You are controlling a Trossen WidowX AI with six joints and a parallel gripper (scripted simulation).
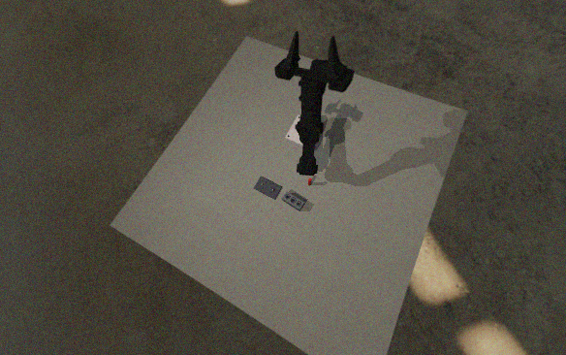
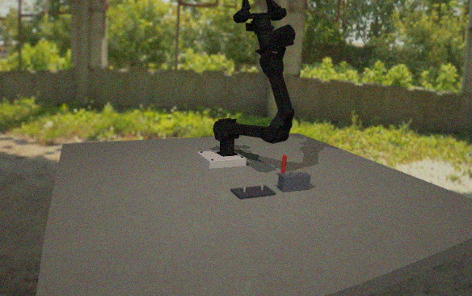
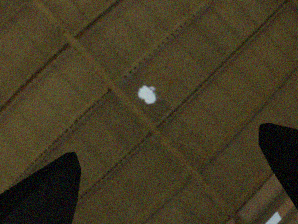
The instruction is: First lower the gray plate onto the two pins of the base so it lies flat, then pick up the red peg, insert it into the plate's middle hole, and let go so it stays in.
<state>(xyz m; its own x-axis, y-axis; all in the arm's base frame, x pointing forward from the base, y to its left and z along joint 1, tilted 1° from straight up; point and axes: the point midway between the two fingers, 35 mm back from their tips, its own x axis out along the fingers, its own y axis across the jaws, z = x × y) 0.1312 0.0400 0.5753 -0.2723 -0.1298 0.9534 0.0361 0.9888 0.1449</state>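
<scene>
The gray plate is 24 cm ahead of my gripper tip, 5 cm to the left of it and 60 cm below it. From my gripper tip the other things lie so: red peg: 13 cm ahead, 8 cm to the left, 60 cm below.
</scene>
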